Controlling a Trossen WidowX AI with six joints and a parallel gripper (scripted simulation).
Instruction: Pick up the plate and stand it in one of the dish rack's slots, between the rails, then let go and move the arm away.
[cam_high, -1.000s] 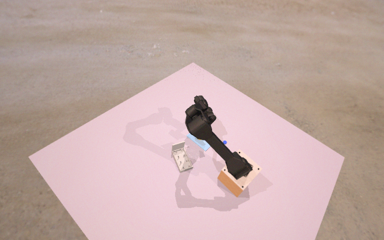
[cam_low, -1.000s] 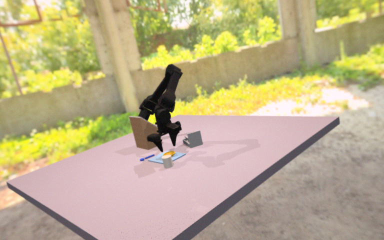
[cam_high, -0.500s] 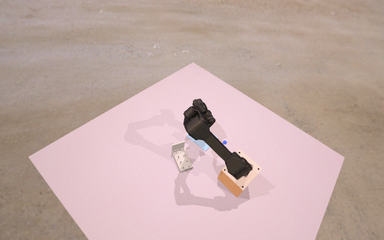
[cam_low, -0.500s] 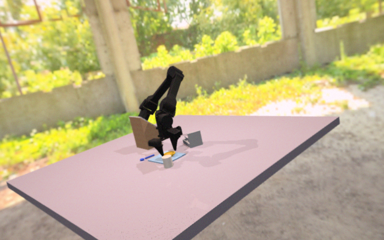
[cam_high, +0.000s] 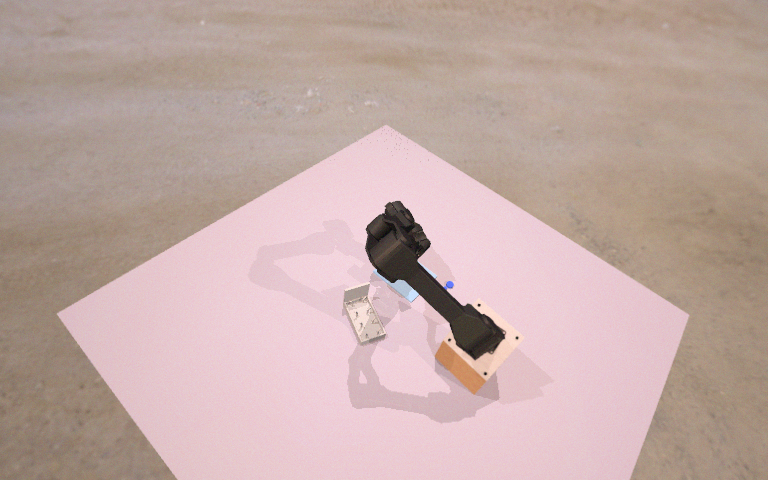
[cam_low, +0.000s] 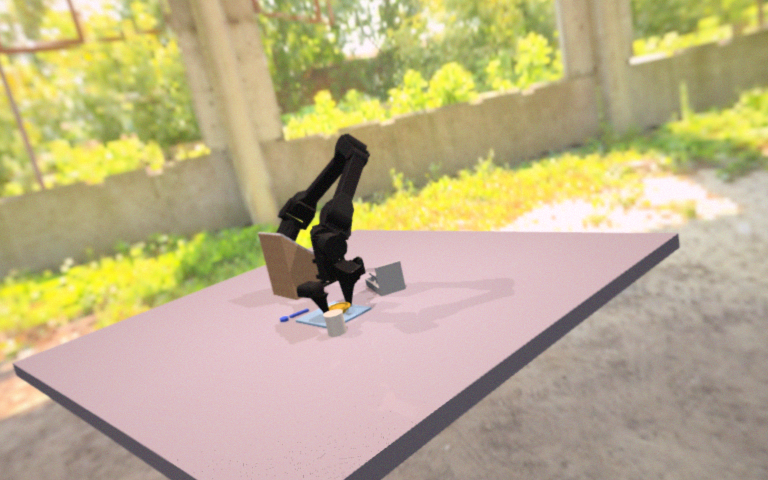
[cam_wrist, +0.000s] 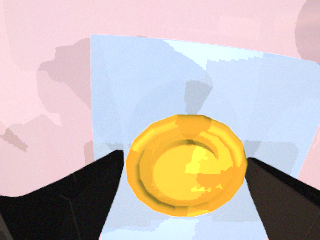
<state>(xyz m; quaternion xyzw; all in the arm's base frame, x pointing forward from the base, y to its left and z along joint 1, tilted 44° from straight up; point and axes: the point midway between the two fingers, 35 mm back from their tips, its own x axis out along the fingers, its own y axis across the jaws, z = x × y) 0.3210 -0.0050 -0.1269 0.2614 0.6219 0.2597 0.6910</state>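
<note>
Right now the light blue mat is 1 cm behind my gripper tip and 1 cm to the right of it. Also, from my gripper tip: yellow-orange plate: 1 cm above; blue spoon: 13 cm behind, 6 cm to the right; beige cup: 9 cm ahead, 9 cm to the right, 2 cm above.
</note>
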